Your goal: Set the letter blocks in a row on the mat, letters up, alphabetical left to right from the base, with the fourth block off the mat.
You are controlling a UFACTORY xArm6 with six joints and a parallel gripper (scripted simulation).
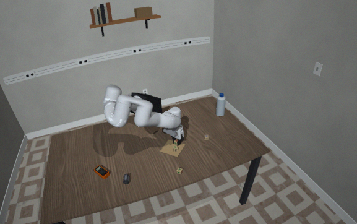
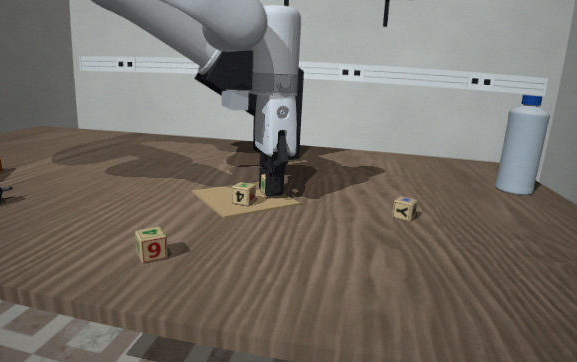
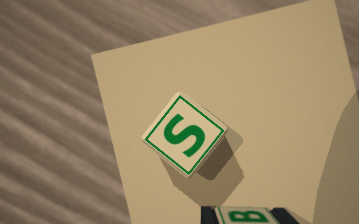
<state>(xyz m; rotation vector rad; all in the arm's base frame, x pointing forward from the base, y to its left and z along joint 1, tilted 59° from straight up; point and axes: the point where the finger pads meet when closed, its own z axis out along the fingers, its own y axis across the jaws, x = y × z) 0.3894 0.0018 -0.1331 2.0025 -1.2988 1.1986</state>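
My gripper is now 50 mm to the left of the tan mat, 30 mm above it and 10 mm short of it. The rest, counted from my hand: white bottle: 540 mm to the left, 70 mm above, 40 mm behind; then orange meter: 570 mm to the right, 110 mm behind, 20 mm below; then grey device: 460 mm to the right, 40 mm ahead, 10 mm below.
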